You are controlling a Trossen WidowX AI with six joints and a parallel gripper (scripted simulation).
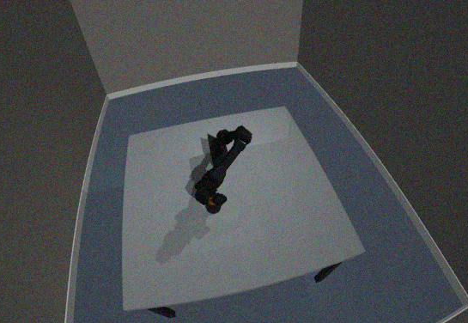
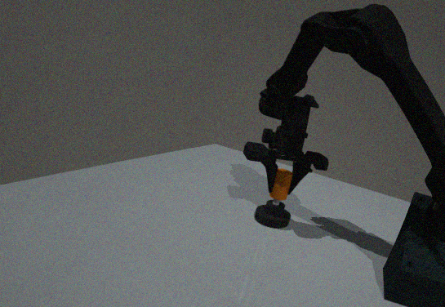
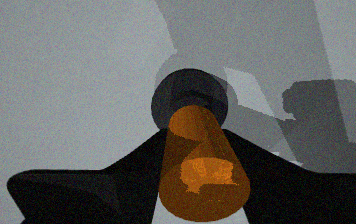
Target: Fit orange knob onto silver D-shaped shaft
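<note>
The orange knob is 3 cm above my gripper tip. The rest, counted from my gripper tip: round dark pedestal 4 cm below.
</note>
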